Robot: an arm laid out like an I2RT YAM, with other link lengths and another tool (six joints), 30 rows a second.
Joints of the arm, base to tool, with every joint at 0 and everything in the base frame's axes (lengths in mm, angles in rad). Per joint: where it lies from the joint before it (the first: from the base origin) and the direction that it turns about. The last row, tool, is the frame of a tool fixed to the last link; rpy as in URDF.
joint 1: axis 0 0 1 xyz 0.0 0.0 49.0
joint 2: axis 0 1 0 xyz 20.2 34.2 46.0
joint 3: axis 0 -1 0 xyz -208.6 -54.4 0.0
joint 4: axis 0 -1 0 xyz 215.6 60.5 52.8
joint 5: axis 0 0 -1 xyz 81.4 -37.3 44.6
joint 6: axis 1 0 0 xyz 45.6 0.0 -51.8
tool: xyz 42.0 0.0 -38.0 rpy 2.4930 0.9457 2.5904
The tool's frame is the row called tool.
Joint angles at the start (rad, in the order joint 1, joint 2, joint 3, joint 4, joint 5, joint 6):
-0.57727 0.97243 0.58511 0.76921 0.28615 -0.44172
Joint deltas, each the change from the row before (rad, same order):
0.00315 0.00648 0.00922 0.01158 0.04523 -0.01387
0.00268 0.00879 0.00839 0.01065 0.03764 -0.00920
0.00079 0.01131 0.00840 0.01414 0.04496 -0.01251
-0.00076 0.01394 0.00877 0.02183 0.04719 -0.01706
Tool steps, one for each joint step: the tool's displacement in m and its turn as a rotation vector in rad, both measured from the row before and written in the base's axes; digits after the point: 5 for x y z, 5 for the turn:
-0.00251 -0.00207 0.00313 -0.00137 -0.01116 -0.04371
-0.00161 -0.00183 0.00201 0.00183 -0.00962 -0.03534
-0.00242 -0.00261 0.00168 0.00275 -0.00944 -0.04504
-0.00292 -0.00303 0.00217 -0.00053 -0.01087 -0.05012

